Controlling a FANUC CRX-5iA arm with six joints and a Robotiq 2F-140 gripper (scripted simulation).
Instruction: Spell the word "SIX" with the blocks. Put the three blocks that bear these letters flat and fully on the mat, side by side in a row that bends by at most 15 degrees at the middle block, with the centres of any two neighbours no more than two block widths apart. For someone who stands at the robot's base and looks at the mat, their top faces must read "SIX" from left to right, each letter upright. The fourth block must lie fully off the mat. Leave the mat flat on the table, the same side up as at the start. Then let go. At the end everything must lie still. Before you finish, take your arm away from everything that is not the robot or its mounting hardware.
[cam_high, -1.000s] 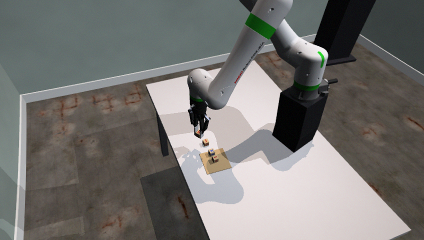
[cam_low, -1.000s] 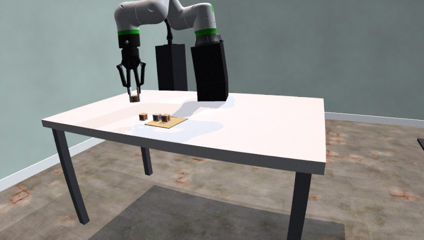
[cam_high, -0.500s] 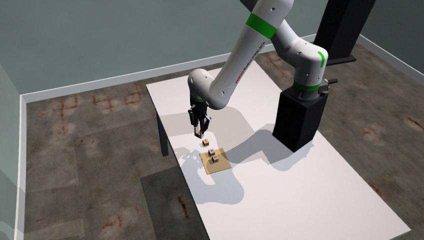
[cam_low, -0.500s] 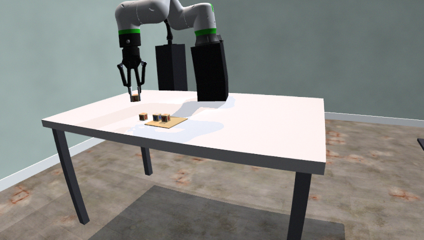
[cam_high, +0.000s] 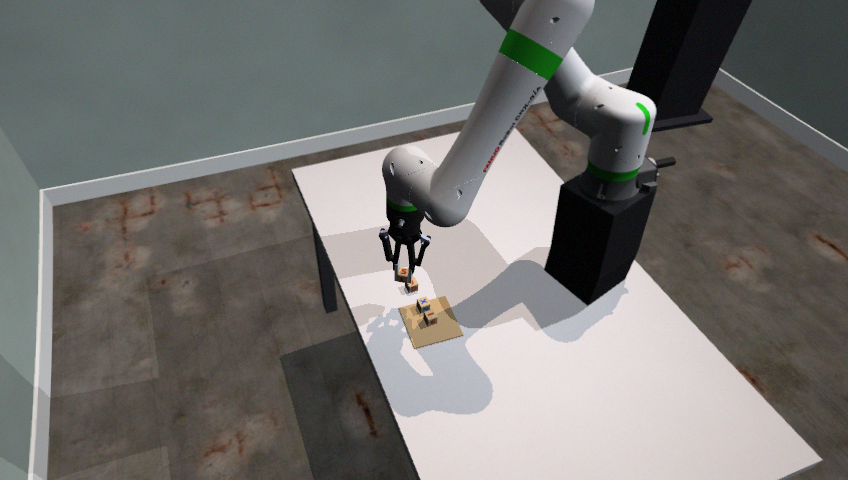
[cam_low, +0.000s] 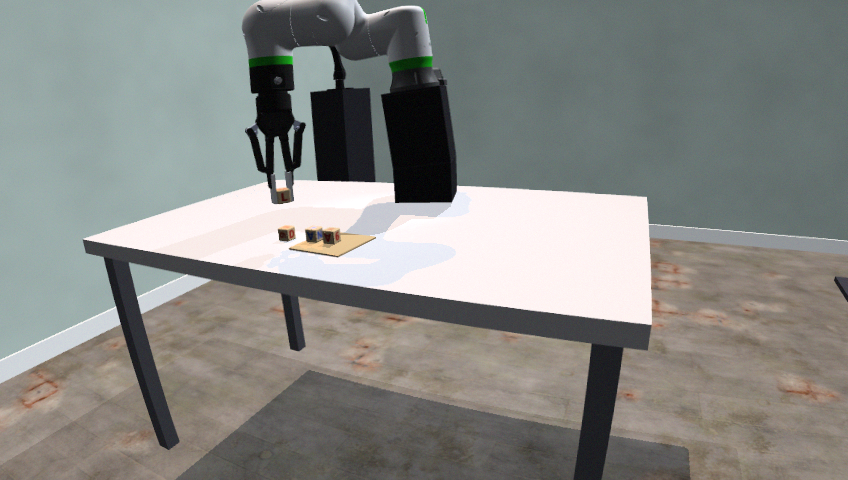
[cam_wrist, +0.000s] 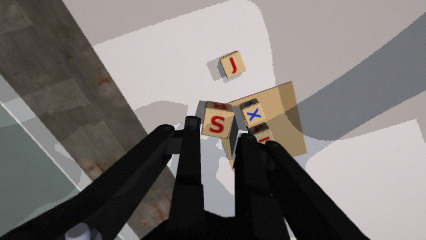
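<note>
Right now the block is 50 mm behind my hand, 90 mm to the left of it and 110 mm below it. From my hand the other things lie so: tan mat: 50 mm behind, 90 mm to the left, 130 mm below.
</note>
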